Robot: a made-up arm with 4 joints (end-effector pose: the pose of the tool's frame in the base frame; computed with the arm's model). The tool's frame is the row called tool. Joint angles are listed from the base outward.
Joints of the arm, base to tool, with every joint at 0 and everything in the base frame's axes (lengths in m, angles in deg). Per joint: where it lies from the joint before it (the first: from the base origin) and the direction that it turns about. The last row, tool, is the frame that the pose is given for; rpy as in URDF.
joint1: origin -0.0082 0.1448 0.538 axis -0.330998 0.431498 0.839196
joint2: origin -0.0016 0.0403 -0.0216 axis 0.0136 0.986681 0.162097
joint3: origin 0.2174 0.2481 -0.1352 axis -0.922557 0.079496 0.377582
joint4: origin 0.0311 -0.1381 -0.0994 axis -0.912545 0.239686 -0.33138
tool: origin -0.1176 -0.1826 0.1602 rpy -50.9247 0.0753 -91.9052
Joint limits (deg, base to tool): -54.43..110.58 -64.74..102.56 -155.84..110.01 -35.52..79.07
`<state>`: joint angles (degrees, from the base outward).
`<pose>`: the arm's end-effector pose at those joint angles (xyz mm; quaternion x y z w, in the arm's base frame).
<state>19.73 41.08 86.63 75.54</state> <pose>-132.1 519.3 315.7 -0.6297 -0.7302 -0.1610 0.2104</pose>
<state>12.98 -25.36 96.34 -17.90</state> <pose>178.1 485.8 817.3 -0.6682 -0.3058 -0.5056 0.4520</pose>
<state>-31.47 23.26 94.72 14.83</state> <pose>366.5 376.7 704.3 -0.7821 -0.1449 -0.5084 0.3300</pose>
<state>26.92 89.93 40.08 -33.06</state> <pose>0.1 98.5 234.0 -0.7867 0.5257 0.1202 0.3006</pose>
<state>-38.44 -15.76 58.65 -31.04</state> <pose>134.8 -17.6 778.4 -0.2776 0.1244 -0.7824 0.5435</pose>
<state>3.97 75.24 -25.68 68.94</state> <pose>-31.5 376.0 370.6 -0.9167 0.2896 -0.2504 0.1147</pose>
